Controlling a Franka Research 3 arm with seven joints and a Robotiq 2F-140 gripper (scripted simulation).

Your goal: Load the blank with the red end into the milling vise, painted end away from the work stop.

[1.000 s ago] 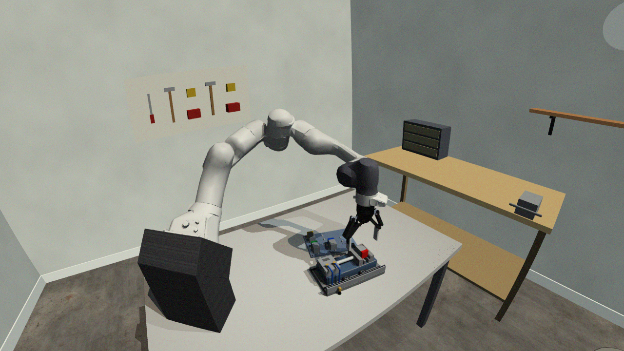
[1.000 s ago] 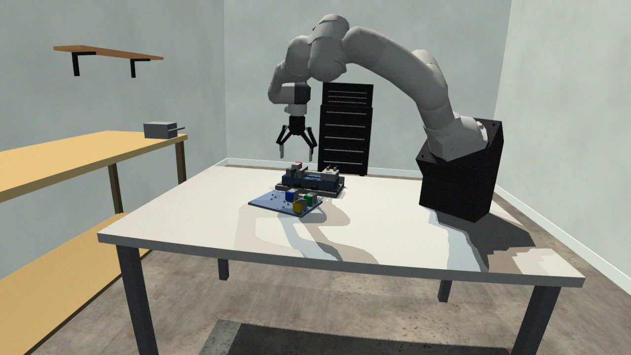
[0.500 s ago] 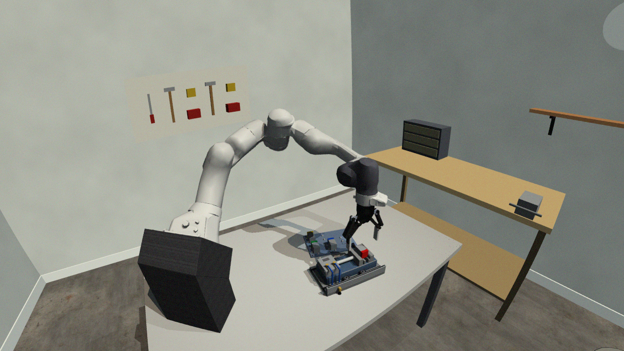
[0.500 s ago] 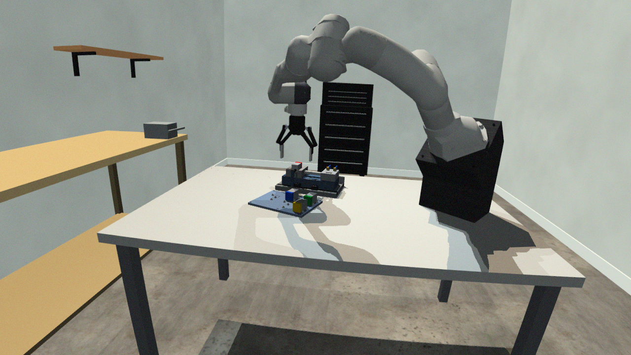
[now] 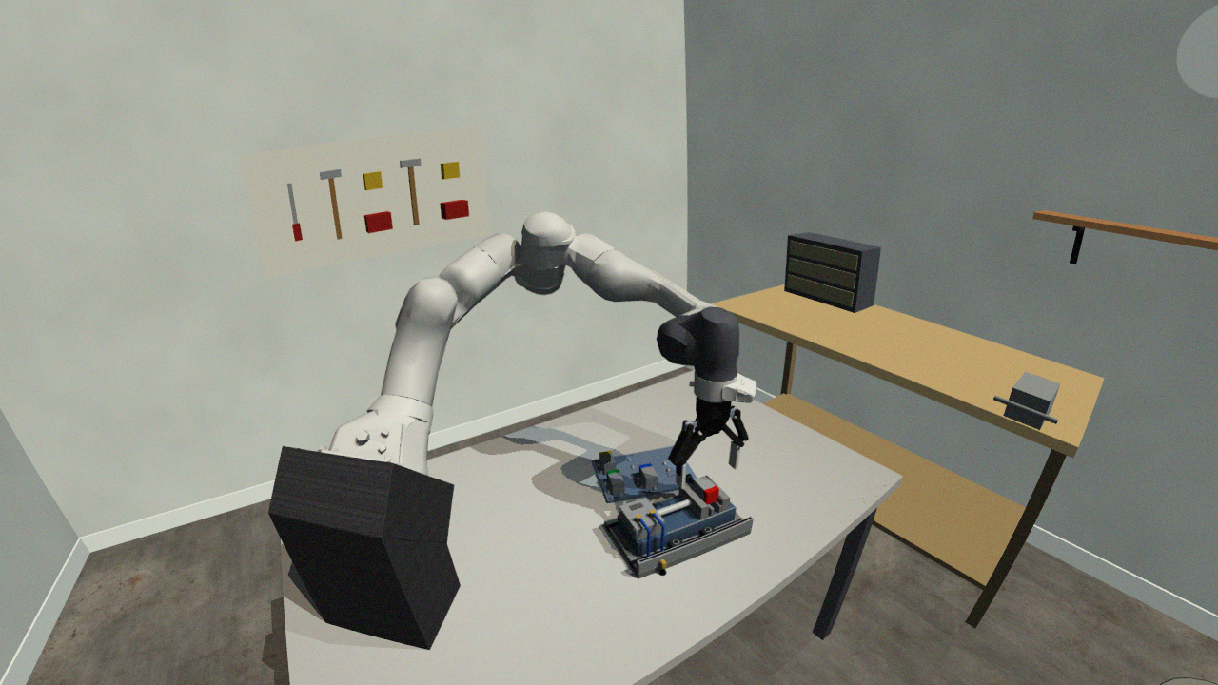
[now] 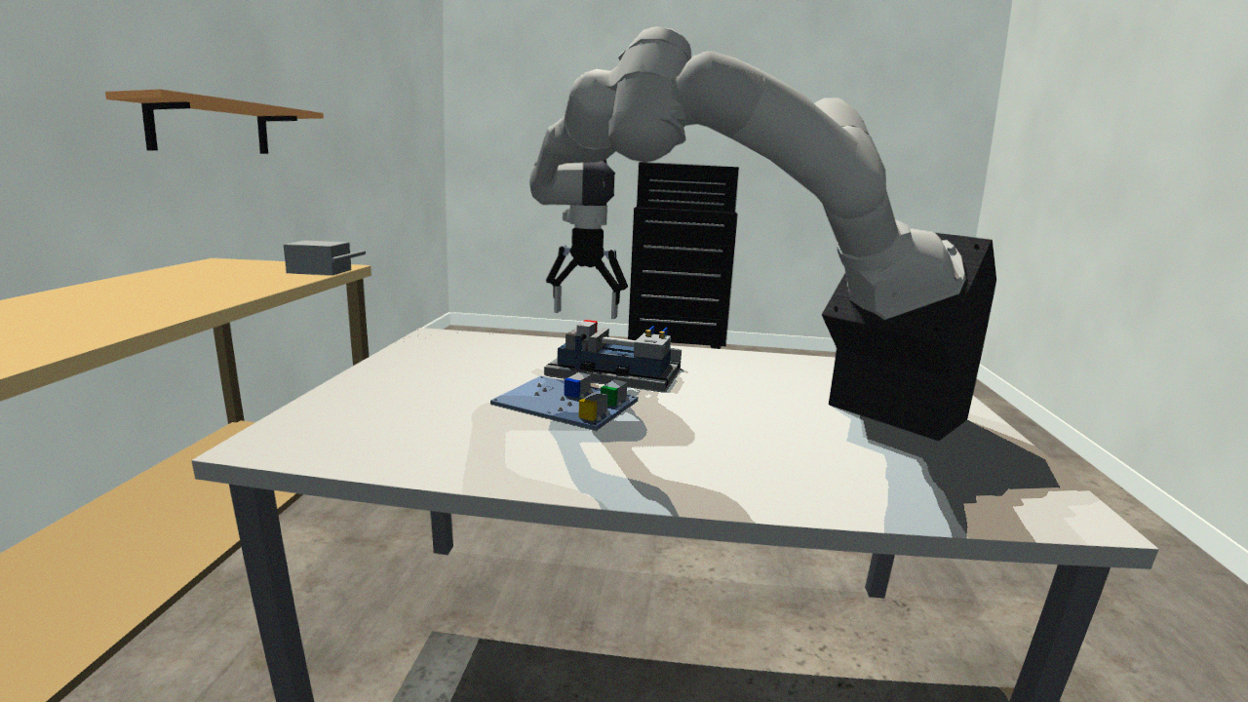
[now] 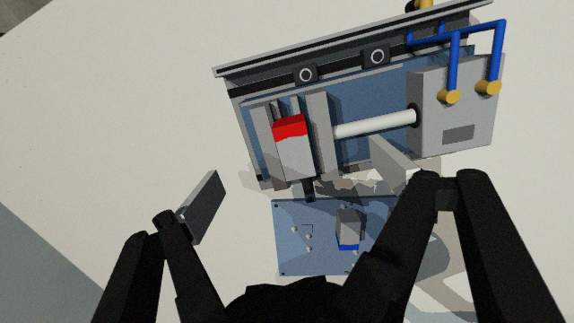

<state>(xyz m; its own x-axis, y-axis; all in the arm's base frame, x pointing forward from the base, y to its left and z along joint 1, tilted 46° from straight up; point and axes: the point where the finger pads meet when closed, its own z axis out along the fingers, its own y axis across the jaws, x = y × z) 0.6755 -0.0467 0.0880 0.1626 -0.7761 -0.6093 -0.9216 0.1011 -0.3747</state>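
My gripper is now 70 mm above the fixed jaw and 20 mm short of it. Round my hand: vise 110 mm below, 80 mm behind, 20 mm to the right; moving jaw 70 mm below, 30 mm behind, 10 mm to the right; white rod 90 mm behind, 70 mm below, 20 mm to the right.
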